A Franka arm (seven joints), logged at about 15 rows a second.
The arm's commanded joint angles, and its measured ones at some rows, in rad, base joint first. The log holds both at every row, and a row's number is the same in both.
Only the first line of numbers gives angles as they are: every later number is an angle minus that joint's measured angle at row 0.
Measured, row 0:
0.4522 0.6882 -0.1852 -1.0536 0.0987 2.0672 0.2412
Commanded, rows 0 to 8:
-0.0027 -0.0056 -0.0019 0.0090 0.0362 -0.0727 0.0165
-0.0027 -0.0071 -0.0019 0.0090 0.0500 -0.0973 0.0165
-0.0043 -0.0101 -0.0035 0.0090 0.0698 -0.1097 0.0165
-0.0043 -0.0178 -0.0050 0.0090 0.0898 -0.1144 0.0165
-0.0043 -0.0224 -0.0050 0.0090 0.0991 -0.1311 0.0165
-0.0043 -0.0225 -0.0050 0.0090 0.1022 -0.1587 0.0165
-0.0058 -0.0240 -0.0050 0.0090 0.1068 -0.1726 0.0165
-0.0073 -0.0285 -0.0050 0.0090 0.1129 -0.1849 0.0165
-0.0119 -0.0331 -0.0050 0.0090 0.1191 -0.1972 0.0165
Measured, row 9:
-0.0011 -0.0196 -0.0040 0.0066 0.0850 -0.1634 0.0006
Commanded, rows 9 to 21:
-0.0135 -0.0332 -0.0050 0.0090 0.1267 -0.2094 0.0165
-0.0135 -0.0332 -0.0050 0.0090 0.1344 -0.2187 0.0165
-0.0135 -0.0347 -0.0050 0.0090 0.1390 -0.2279 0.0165
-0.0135 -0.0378 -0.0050 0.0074 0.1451 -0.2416 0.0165
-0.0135 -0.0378 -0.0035 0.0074 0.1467 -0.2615 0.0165
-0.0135 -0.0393 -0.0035 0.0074 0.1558 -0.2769 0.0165
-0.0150 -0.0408 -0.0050 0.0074 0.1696 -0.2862 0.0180
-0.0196 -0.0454 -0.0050 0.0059 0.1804 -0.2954 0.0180
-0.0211 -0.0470 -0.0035 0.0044 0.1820 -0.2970 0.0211
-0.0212 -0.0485 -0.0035 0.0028 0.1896 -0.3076 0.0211
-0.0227 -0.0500 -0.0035 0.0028 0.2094 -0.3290 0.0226
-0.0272 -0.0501 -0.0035 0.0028 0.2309 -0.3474 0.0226
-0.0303 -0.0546 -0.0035 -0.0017 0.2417 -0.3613 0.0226
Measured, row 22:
-0.0194 -0.0372 -0.0069 0.0071 0.1985 -0.3169 0.0012
